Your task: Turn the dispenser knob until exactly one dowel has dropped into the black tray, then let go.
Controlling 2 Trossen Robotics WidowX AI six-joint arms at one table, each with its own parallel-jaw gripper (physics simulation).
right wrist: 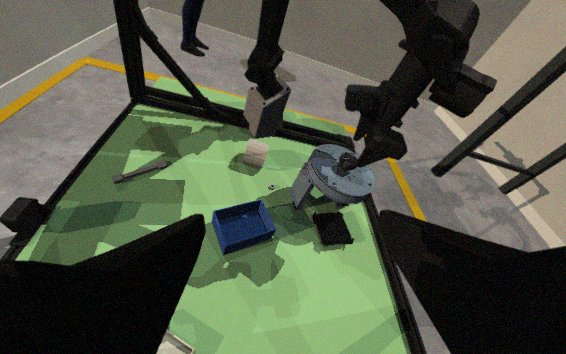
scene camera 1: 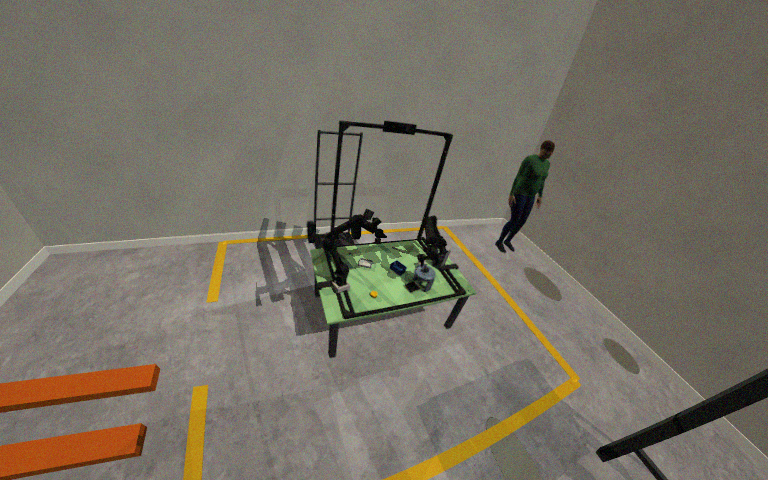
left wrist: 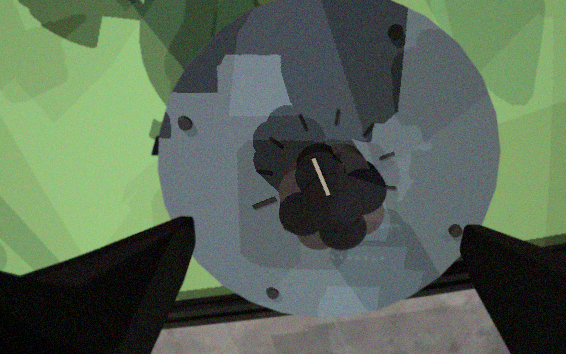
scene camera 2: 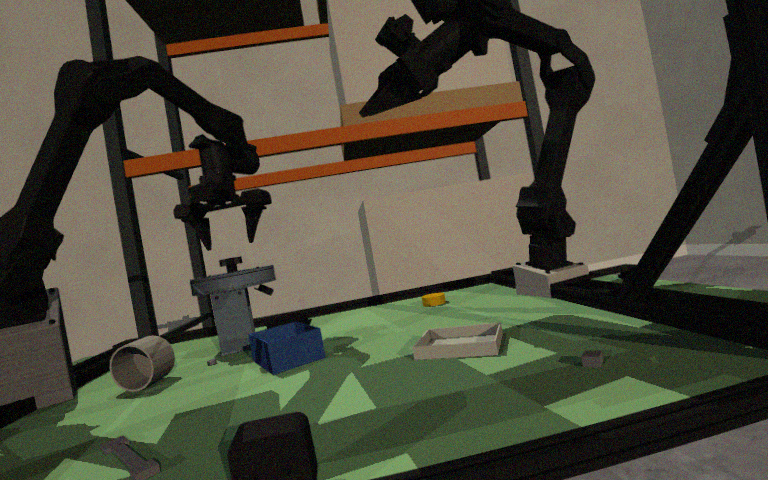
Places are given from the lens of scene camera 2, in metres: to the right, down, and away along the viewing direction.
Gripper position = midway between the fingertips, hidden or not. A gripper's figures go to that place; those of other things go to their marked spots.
my left gripper (scene camera 2: 230, 246): -0.31, 0.01, 0.79
my right gripper (scene camera 2: 363, 114): -0.03, -0.19, 0.61
